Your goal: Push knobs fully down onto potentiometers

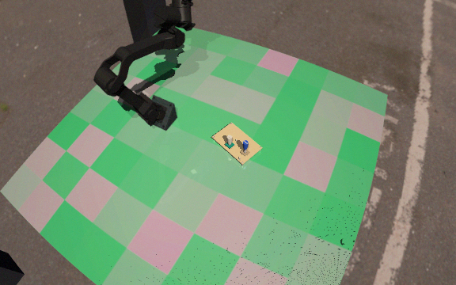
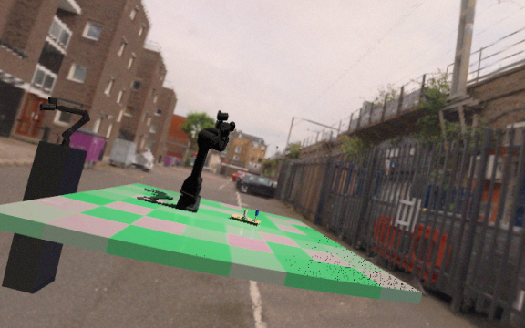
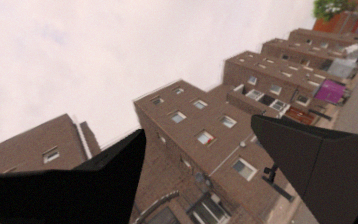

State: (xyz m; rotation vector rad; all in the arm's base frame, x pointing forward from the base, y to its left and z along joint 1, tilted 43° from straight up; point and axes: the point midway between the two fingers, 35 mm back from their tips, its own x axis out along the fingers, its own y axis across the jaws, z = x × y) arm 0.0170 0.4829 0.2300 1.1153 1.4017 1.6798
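Now: gripper tip 520 mm above the white knob, 290 mm short of it and 180 mm to the left of it. Round my gripper tip: blue knob (500 mm below, 350 mm ahead, 180 mm to the right).
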